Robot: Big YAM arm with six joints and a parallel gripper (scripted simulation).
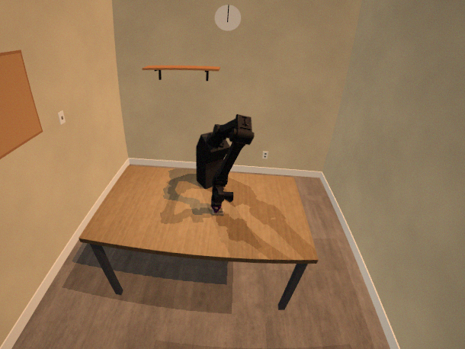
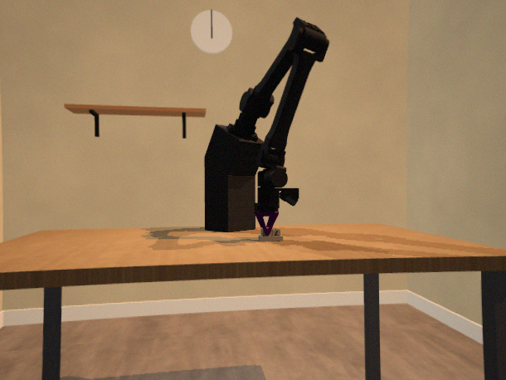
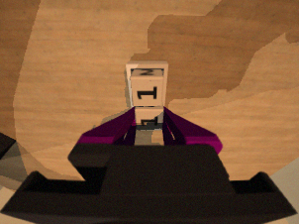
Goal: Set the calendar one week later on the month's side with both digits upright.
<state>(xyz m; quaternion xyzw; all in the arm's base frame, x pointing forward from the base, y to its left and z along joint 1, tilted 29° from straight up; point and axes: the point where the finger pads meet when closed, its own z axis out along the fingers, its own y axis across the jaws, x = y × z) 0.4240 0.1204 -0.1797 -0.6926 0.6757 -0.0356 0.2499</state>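
The tray lies 2 cm below my hand and 1 cm to the left of it.
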